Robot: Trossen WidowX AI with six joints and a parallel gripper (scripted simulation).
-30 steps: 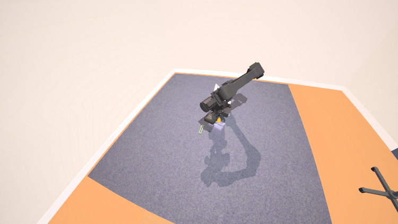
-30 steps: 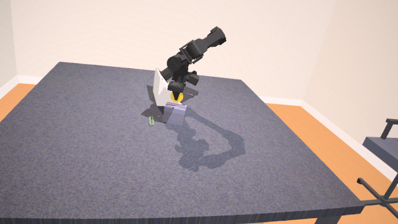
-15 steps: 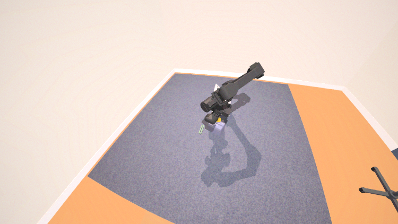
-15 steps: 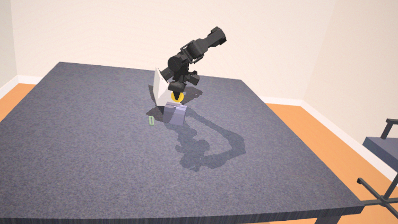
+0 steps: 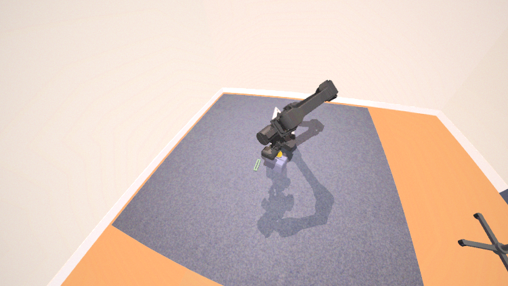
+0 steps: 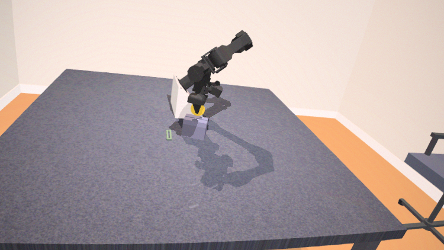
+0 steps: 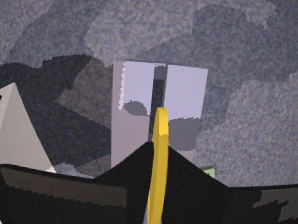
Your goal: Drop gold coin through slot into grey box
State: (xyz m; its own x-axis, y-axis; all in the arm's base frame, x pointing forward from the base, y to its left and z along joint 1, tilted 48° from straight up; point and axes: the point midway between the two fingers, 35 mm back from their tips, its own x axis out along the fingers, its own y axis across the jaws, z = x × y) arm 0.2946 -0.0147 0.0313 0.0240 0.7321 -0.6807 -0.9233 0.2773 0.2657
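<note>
The gold coin is 2 cm above my gripper tip.
</note>
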